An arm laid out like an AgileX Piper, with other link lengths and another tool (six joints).
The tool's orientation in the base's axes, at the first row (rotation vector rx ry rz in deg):
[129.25, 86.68, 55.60]
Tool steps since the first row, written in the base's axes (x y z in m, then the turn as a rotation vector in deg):
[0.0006, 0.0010, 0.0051, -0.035, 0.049, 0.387]
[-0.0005, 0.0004, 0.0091, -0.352, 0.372, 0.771]
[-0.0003, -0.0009, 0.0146, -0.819, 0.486, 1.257]
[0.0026, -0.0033, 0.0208, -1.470, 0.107, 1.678]
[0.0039, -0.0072, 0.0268, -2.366, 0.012, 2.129]
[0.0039, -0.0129, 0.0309, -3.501, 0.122, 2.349]
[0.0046, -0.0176, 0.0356, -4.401, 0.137, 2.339]
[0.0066, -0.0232, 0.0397, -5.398, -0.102, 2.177]
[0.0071, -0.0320, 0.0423, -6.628, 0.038, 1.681]
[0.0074, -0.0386, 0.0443, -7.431, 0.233, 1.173]
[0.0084, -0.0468, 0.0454, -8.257, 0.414, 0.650]
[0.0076, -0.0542, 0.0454, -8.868, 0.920, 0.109]
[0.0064, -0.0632, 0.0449, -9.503, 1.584, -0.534]
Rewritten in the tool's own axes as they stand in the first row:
[0.0030, 0.0028, -0.0033, 0.184, 0.165, -0.304]
[0.0037, 0.0044, -0.0070, 0.545, 0.009, -0.748]
[0.0047, 0.0081, -0.0112, 0.723, -0.111, -1.397]
[0.0057, 0.0146, -0.0143, 0.393, -0.190, -2.190]
[0.0048, 0.0205, -0.0185, 0.270, -0.549, -3.124]
[0.0013, 0.0252, -0.0224, 0.184, -1.294, -4.010]
[-0.0009, 0.0303, -0.0261, -0.019, -1.956, -4.586]
[-0.0039, 0.0363, -0.0287, -0.530, -2.661, -5.150]
[-0.0106, 0.0419, -0.0316, -0.886, -3.879, -5.561]
[-0.0157, 0.0460, -0.0339, -1.096, -4.819, -5.677]
[-0.0223, 0.0508, -0.0353, -1.331, -5.777, -5.798]
[-0.0291, 0.0534, -0.0369, -1.231, -6.729, -5.719]
[-0.0377, 0.0561, -0.0386, -1.036, -7.821, -5.555]

